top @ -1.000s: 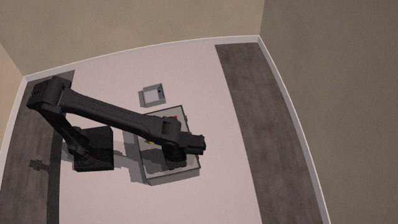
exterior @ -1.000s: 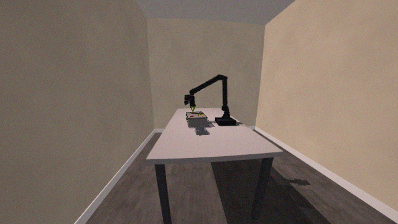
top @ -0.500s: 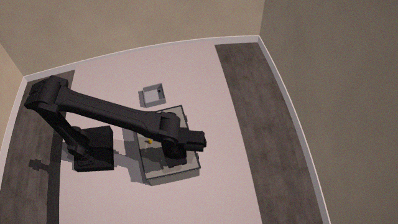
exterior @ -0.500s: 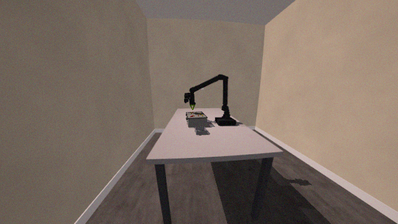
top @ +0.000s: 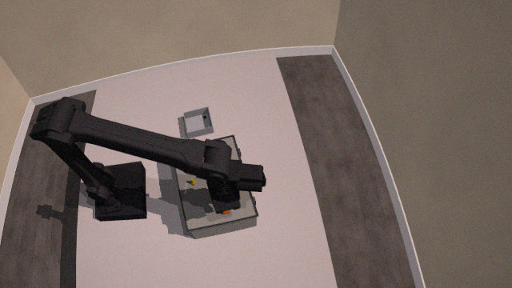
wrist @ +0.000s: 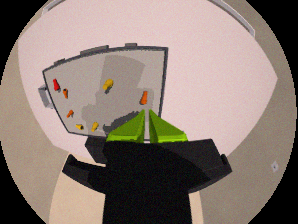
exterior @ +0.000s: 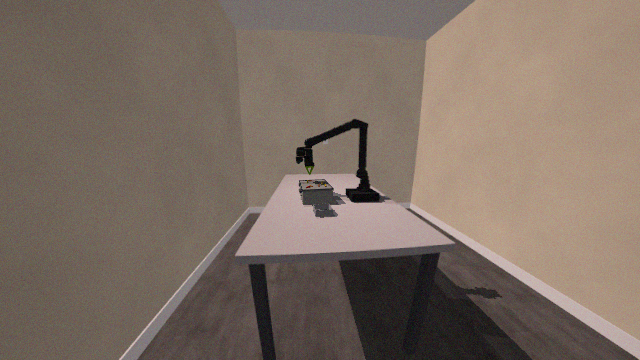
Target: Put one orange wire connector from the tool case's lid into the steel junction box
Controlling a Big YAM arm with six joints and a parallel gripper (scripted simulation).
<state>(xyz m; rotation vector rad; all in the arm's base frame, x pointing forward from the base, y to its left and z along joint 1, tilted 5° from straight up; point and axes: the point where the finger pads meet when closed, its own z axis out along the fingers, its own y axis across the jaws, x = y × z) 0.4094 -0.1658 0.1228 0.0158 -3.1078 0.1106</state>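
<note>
Right now my hand is 210 mm to the right of the red connector, 60 mm above it and 40 mm short of it. Round my hand: tool case 120 mm to the left, 90 mm below, 20 mm behind.
</note>
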